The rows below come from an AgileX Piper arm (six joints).
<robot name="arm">
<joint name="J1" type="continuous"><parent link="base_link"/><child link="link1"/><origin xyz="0 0 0.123" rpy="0 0 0"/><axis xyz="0 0 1"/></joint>
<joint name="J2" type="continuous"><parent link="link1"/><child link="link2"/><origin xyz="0 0 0" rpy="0 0 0"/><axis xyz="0 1 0"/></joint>
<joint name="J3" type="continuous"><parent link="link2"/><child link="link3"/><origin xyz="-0.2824 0 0.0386" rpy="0 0 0"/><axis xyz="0 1 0"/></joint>
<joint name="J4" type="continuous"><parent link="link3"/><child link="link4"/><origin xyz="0.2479 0 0.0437" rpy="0 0 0"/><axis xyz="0.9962 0 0.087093"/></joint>
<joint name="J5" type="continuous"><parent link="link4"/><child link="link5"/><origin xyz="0 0 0" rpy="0 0 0"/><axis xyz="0 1 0"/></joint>
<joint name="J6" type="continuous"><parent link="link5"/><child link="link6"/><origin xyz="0.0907 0 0.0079" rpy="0 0 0"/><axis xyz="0.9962 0 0.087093"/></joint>
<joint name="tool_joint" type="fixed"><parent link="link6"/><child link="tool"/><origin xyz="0 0 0" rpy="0 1.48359 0"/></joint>
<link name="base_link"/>
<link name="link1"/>
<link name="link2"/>
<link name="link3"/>
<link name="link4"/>
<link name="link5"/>
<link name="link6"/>
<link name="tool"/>
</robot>
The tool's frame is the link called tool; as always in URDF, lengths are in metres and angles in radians. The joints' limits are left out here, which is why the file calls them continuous.
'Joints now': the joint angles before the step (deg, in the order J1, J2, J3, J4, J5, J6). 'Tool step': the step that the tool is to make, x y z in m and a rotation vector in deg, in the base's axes. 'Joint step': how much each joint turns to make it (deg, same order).
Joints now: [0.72 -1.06 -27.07 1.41 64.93 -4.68]
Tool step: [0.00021 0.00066 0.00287 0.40 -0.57 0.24]
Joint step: [0.00 0.31 -0.47 0.46 -0.42 0.00]
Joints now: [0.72 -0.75 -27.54 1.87 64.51 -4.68]
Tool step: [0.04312 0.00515 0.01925 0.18 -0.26 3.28]
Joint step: [-0.01 13.09 -1.14 3.92 -11.99 -4.28]
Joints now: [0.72 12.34 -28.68 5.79 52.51 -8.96]
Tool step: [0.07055 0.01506 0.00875 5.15 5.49 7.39]
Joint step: [0.00 21.25 -3.10 15.04 -10.98 -12.13]
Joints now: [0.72 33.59 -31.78 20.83 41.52 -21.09]
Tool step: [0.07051 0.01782 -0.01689 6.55 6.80 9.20]
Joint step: [0.00 21.26 -3.57 23.03 -4.03 -22.29]
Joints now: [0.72 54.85 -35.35 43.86 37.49 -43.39]
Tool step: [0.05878 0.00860 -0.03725 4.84 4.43 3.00]
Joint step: [0.00 18.19 -2.70 19.60 -2.89 -19.94]
